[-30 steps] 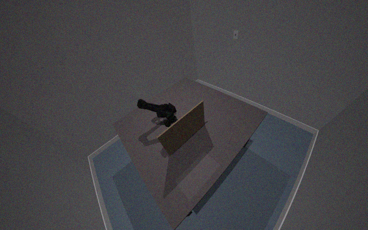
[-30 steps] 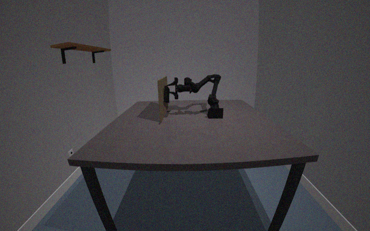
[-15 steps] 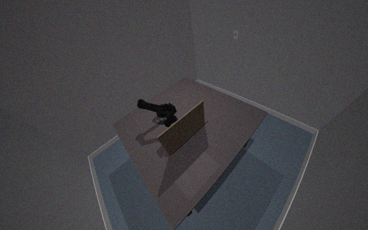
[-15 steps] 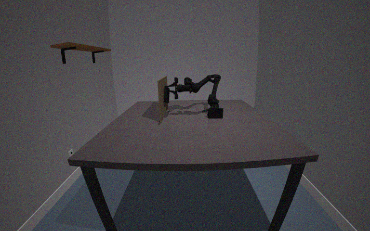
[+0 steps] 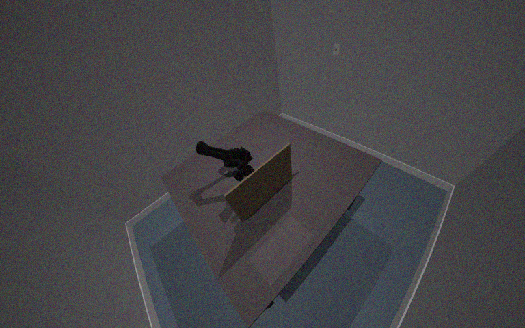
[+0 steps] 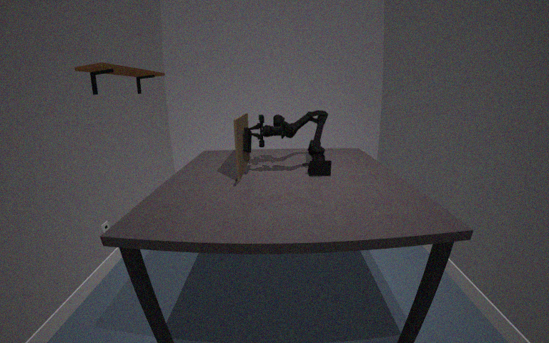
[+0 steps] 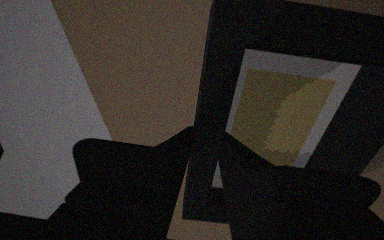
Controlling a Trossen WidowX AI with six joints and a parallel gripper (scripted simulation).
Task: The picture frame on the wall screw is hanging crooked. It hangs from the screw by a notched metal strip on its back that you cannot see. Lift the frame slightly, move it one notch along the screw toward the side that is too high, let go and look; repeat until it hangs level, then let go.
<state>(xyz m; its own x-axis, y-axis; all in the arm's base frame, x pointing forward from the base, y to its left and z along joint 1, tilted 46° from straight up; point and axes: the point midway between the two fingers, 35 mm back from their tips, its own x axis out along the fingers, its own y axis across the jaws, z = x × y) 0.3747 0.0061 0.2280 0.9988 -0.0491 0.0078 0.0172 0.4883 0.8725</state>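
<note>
My gripper tip is 10 mm short of the picture frame, 20 mm to the right of it and 50 mm above it. Round my gripper tip: tan wall board 20 mm ahead, 20 mm to the left, 60 mm below.
</note>
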